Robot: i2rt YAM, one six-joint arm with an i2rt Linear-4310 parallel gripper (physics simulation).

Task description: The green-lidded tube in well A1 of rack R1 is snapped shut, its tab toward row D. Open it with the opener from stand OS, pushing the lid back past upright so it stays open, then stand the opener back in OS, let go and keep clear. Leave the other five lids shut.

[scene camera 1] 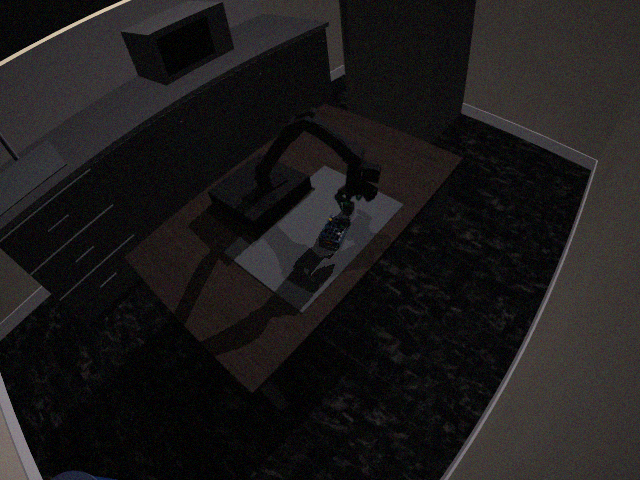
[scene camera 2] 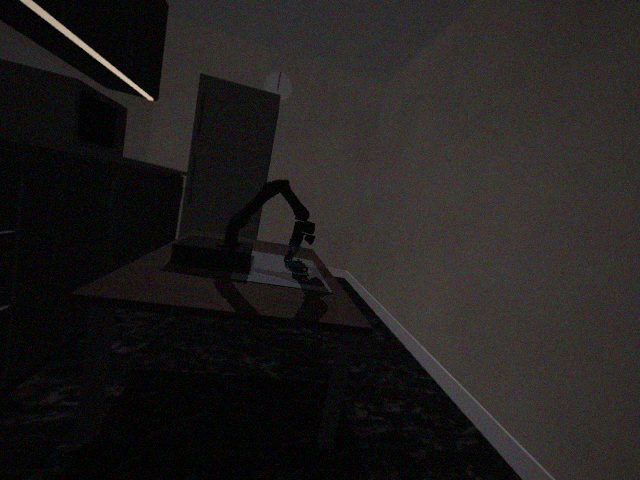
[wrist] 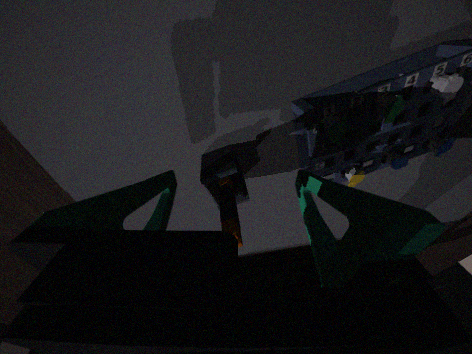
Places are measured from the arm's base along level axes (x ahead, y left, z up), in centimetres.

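Pixels of known places: gripper, fingertip midpoint: (scene camera 1: pixel 350 205) (scene camera 2: pixel 291 256) (wrist: pixel 236 176); arm's base, link origin: (scene camera 1: pixel 266 187) (scene camera 2: pixel 230 244).
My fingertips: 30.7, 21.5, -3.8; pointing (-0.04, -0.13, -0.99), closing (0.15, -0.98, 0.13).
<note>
Ahead of a thing's pixels: the offset from my fingertips to its top centre, as dx, dy, dz. Level surfaces: height alone.
The opener {-1.8, +0.5, +4.5} (wrist: pixel 230 212), dark with orange parts, stands upright in the dark stand OS {-1.8, +0.5, +0.0} (wrist: pixel 212 161). My gripper (wrist: pixel 236 176) (scene camera 1: pixel 348 199) (scene camera 2: pixel 292 252) is open, with its green fingers apart on either side of the opener and nothing gripped. The blue rack R1 {+4.5, -12.4, +0.2} (wrist: pixel 367 77) (scene camera 1: pixel 327 241) is to the right of the stand in the wrist view. Its row A1 corner is in deep shadow; a dim green lid {+4.5, -6.5, +0.2} (wrist: pixel 338 132) shows there, and its tab cannot be made out. Another green lid {+6.4, -9.8, +0.2} (wrist: pixel 395 110) is near column 3.
A white lid {+8.3, -13.2, +0.2} (wrist: pixel 447 83), a yellow lid {+0.4, -10.9, +0.2} (wrist: pixel 356 179) and blue lids (wrist: pixel 399 162) (wrist: pixel 444 146) are on the rack. Rack and stand are on a pale mat {dz -4.0} (scene camera 1: pixel 258 263) on the brown table {dz -4.3} (scene camera 1: pixel 240 361). The arm's dark base block (scene camera 1: pixel 235 193) is beside the mat. The light is very dim.
</note>
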